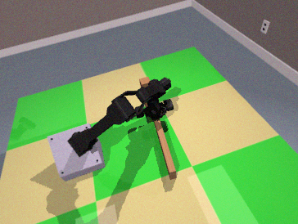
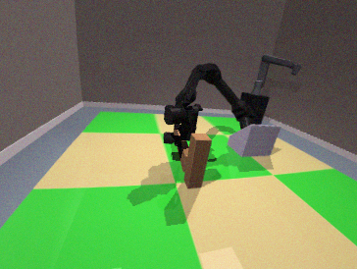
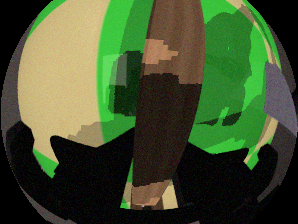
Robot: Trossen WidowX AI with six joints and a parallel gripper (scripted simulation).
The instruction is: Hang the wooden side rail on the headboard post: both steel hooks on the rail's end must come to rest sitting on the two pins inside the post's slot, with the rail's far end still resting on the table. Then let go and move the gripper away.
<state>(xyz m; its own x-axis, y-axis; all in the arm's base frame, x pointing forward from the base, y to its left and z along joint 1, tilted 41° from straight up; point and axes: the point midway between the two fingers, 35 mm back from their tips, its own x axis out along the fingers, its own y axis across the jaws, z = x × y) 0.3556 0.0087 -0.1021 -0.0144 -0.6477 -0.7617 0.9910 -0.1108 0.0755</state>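
Right now the headboard post is 13 cm to the left of my gripper tip, 7 cm above it and 1 cm ahead of it.
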